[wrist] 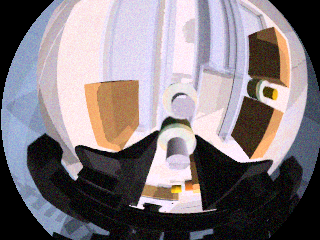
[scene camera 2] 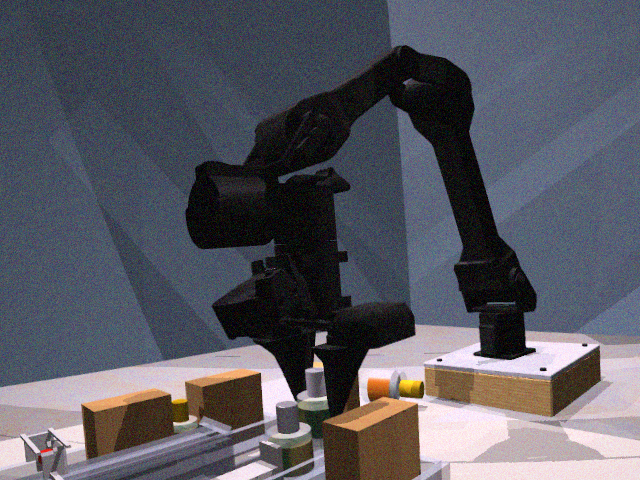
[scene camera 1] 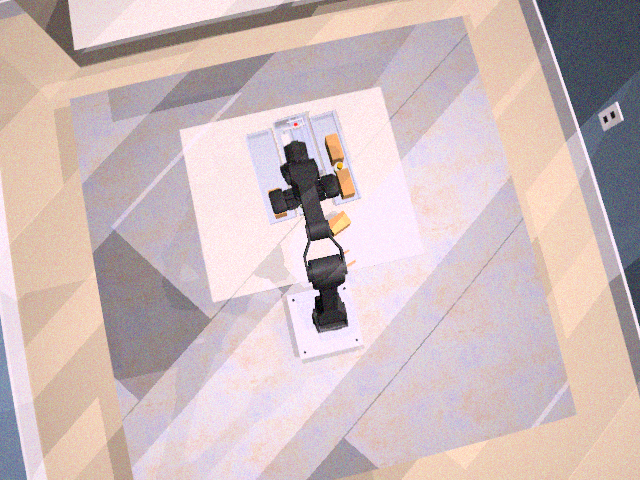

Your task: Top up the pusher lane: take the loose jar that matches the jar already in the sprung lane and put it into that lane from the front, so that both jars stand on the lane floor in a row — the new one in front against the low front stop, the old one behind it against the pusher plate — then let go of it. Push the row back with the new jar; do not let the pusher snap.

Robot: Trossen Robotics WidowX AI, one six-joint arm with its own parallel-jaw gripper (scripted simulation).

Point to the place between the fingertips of the gripper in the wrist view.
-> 176,135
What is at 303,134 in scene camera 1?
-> A sprung lane.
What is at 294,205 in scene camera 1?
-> The gripper.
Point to a jar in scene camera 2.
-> At 312,403
